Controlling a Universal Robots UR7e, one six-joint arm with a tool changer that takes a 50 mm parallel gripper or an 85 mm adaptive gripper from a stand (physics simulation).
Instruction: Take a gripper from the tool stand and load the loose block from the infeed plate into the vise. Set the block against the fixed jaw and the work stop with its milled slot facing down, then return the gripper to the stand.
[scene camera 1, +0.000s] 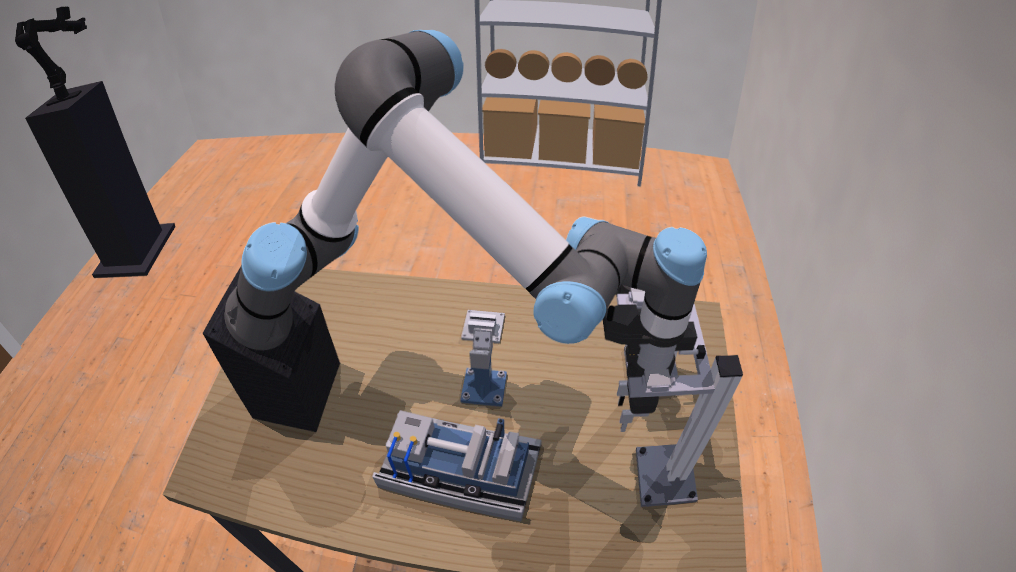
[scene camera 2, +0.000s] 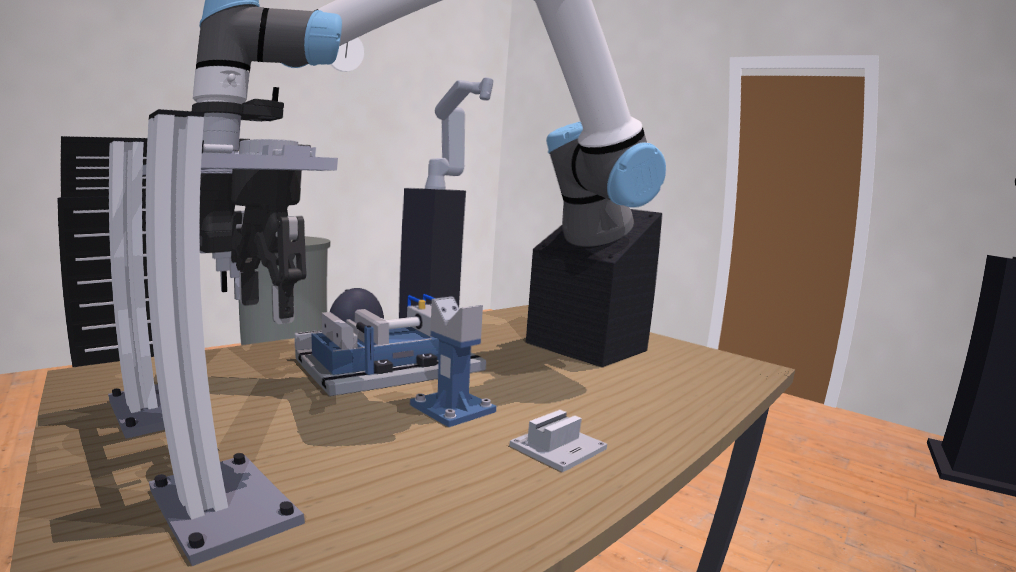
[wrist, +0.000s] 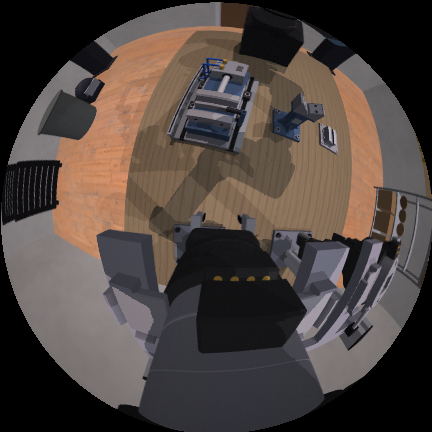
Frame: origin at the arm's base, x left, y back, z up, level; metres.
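Where they show: arm's base, link origin: (scene camera 1: 257, 318) (scene camera 2: 599, 227).
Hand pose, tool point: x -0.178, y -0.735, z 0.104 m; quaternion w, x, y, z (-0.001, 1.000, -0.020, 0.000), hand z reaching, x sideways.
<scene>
Things, the pixels of their top centre, and the offset from my tool point. "spot": a spot on its surface instead.
- loose grey block, top centre: (scene camera 2: 556, 419) (scene camera 1: 482, 319) (wrist: 332, 134) dx +0.370, dy +0.283, dz -0.323 m
- infeed plate, surface spot: (scene camera 2: 593, 446) spot: dx +0.421, dy +0.300, dz -0.353 m
- vise, top centre: (scene camera 2: 387, 311) (scene camera 1: 455, 444) (wrist: 219, 84) dx -0.006, dy +0.331, dz -0.262 m
- dark work stop, surface spot: (scene camera 2: 369, 348) spot: dx +0.054, dy +0.241, dz -0.296 m
The loose grey block (scene camera 1: 483, 319) (scene camera 2: 554, 432) (wrist: 327, 135) sits on the infeed plate (scene camera 2: 593, 446), its milled slot facing up. The vise (scene camera 1: 426, 477) (scene camera 2: 405, 353) (wrist: 226, 86) stands with its jaws apart and no block between them. Its fixed jaw (scene camera 1: 506, 458) (scene camera 2: 339, 331) (wrist: 212, 116) is at the end nearer the tool stand, beside the dark work stop (scene camera 2: 369, 348). My gripper (scene camera 1: 624, 406) (scene camera 2: 231, 281) (wrist: 222, 220), with slim parallel fingers, is below the arm's wrist at the holder of the tool stand (scene camera 1: 705, 419) (scene camera 2: 177, 305). It is open and empty, away from the block and vise.
The black adaptive gripper (scene camera 2: 268, 234) hangs beside mine on the stand, close by. A blue pedestal (scene camera 1: 483, 385) (scene camera 2: 453, 373) (wrist: 287, 125) with a V-shaped top stands between the vise and infeed plate. The black robot base (scene camera 1: 284, 376) (scene camera 2: 593, 298) (wrist: 272, 37) is at the table's far end from the stand.
</scene>
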